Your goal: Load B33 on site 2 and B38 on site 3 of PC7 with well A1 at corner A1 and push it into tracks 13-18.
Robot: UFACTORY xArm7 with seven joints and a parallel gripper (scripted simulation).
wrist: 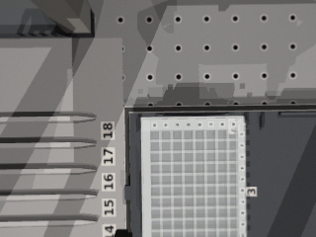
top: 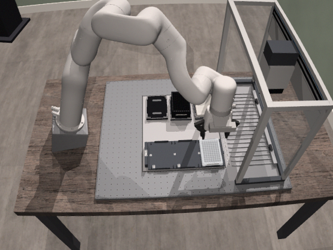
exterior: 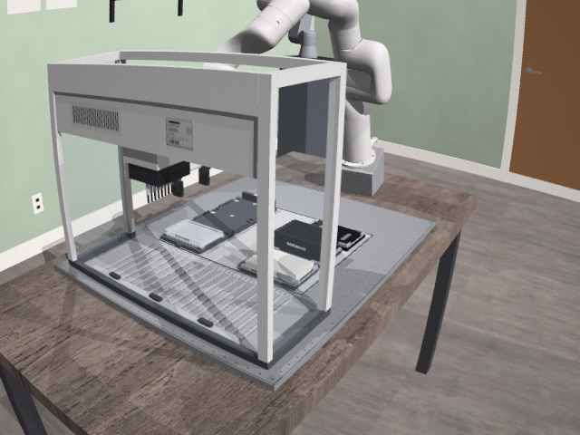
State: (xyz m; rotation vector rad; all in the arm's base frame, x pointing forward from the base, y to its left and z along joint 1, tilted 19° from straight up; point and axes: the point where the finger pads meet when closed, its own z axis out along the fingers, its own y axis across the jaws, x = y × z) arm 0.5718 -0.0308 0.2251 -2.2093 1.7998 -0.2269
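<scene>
Right now my hand is 50 mm past the cream 384-well plate B33, 250 mm to the right of it and 120 mm above it. The rest, counted from my hand: 96-well plate B38 (120 mm below); dark carrier PC7 (110 mm behind, 20 mm to the right, 120 mm below); frame post (120 mm ahead, 120 mm to the right, 110 mm above).
</scene>
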